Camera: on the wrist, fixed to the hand. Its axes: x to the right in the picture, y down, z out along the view.
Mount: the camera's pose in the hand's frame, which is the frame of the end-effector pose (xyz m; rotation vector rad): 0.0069 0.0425 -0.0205 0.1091 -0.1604 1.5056
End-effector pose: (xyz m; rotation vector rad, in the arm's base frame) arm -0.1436 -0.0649 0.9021 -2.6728 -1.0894 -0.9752
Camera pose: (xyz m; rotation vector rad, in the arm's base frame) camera -0.1228 -0.0986 0.9286 -2.4266 0.8617 -0.3184
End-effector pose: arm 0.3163 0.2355 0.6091 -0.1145 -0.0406 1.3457
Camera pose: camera 0.2786 0.2503 0.5840 0.0941 -0.0098 2.8545
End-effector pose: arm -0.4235 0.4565 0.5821 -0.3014 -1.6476 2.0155
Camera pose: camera -0.4300 0.4719 0.5375 1.1051 0.8946 -1.9422
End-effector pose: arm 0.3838 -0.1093 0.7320 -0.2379 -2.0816 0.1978
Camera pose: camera 0.4019 -0.0656 0.7378 -1.7109 -1.6048 1.2198
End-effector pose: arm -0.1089 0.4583 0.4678 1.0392 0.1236 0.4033
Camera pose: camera -0.1198 0.4963 0.4944 1.1140 -0.8502 1.6662
